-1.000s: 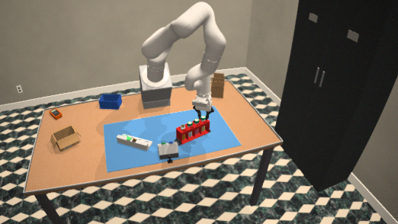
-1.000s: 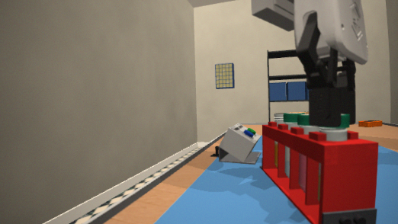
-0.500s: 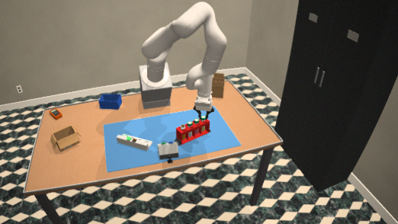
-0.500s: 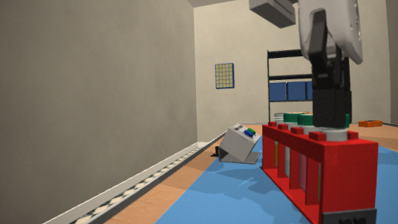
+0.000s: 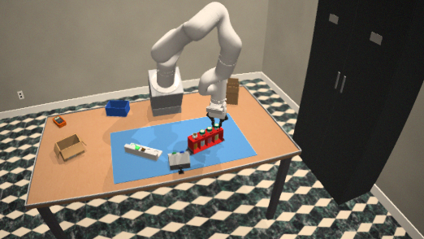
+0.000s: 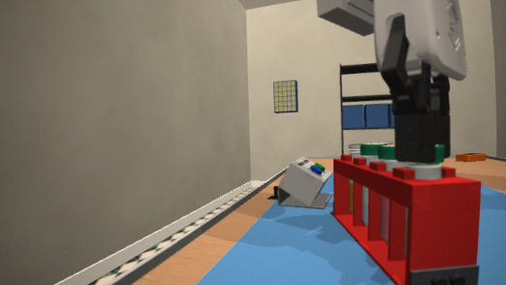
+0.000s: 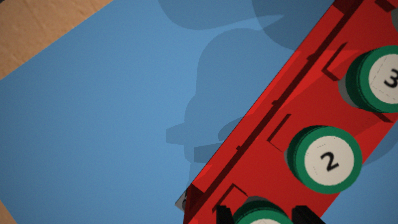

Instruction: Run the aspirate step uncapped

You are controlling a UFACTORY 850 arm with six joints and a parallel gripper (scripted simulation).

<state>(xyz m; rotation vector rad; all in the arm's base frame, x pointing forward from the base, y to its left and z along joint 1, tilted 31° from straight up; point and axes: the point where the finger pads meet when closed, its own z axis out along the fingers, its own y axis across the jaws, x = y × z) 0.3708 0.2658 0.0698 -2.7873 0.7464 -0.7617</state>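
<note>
Right now my hand is 10 mm above the green cap. Also, from my hand: green ready key (280 mm to the right, 140 mm ahead, 60 mm below); key housing (250 mm to the right, 160 mm ahead, 80 mm below); blue cycle key (230 mm to the right, 140 mm ahead, 60 mm below).
</note>
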